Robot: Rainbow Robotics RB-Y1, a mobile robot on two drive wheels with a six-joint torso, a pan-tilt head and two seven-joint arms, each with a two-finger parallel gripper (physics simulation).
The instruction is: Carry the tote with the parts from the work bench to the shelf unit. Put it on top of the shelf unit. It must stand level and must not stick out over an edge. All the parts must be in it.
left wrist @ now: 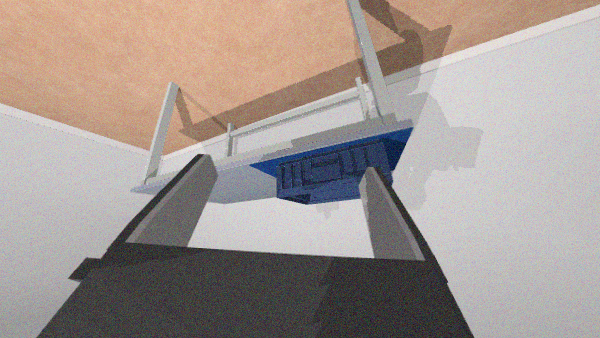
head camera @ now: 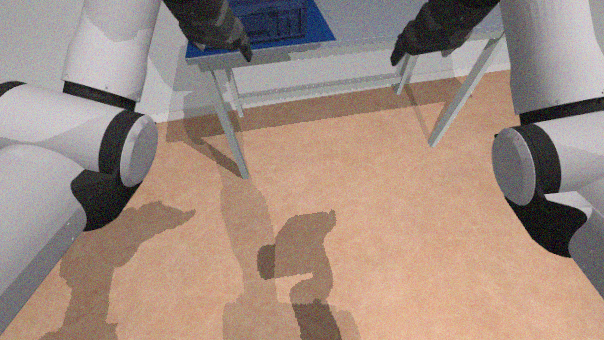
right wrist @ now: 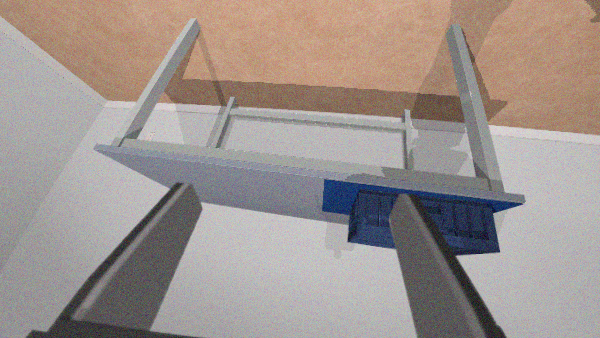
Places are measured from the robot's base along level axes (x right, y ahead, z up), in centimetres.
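Pixels of known places: left gripper, fingertip midpoint: [left wrist: 289, 171] [head camera: 225, 52]; right gripper, fingertip midpoint: [head camera: 418, 57] [right wrist: 293, 201].
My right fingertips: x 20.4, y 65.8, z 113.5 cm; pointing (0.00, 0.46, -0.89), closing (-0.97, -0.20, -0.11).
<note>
Ahead of a thing's pixels: the offset from my right fingertips to its top centre. "pt": to the spot under its first point. Level surfaces: height alone.
The dark blue tote @(dx -49.2, dy +59.1, dz -7.1 cm) [head camera: 277, 22] [left wrist: 325, 170] [right wrist: 375, 220] stands on a blue mat @(dz -21.8 cm) [head camera: 322, 32] [left wrist: 400, 136] [right wrist: 336, 195] on the grey work bench @(dz -22.0 cm) [head camera: 370, 27] [left wrist: 240, 182] [right wrist: 240, 187]. The head view cuts off its upper part, and its inside and the parts cannot be seen. My left gripper [head camera: 223, 49] [left wrist: 289, 171] is open and empty, in front of the tote and apart from it. My right gripper [head camera: 421, 54] [right wrist: 293, 201] is open and empty, to the right of the tote in the head view. The shelf unit does not show in these views.
The bench's front legs [head camera: 231, 125] @(pt dx +68.9, dy +74.1, dz -64.4 cm) [head camera: 465, 95] reach down to the tan floor @(dz -113.3 cm) [head camera: 350, 165]. A low bar [head camera: 320, 86] runs between its rear legs. A pale wall [left wrist: 525, 150] [right wrist: 280, 280] stands behind the bench, and another wall meets it at a corner.
</note>
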